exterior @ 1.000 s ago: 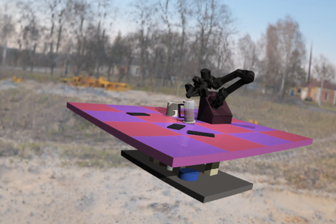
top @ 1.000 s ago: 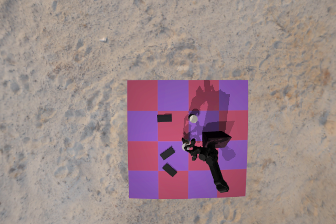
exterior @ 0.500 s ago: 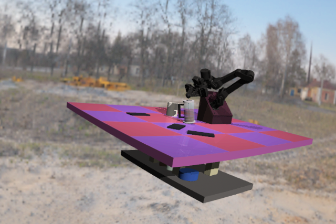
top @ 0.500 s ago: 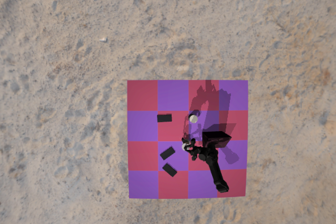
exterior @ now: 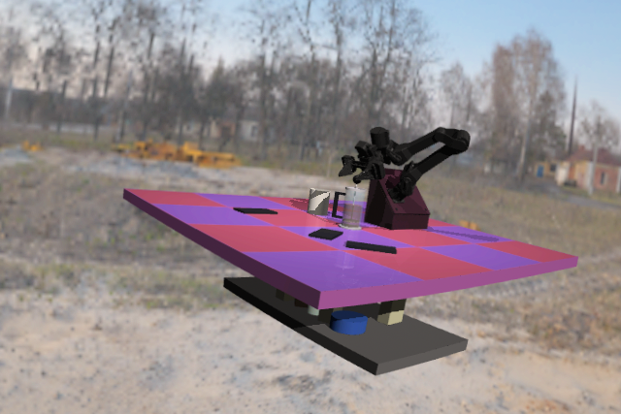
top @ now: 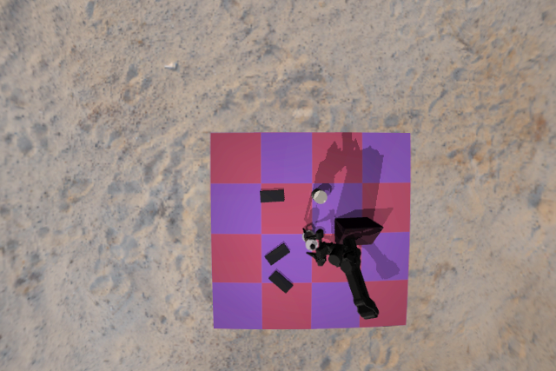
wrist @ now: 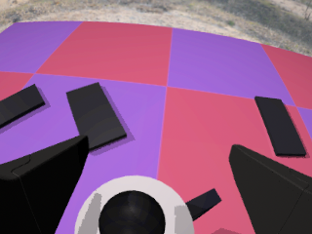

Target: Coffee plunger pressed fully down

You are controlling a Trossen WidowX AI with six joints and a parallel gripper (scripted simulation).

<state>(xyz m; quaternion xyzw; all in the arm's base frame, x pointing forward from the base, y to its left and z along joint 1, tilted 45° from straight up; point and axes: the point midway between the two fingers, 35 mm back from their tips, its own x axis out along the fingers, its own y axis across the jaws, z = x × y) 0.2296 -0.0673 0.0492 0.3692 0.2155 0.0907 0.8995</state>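
My gripper tip is now 30 mm past the coffee press and 90 mm above it. Also, from my gripper tip: white cup 120 mm behind, 250 mm to the right, 130 mm below.
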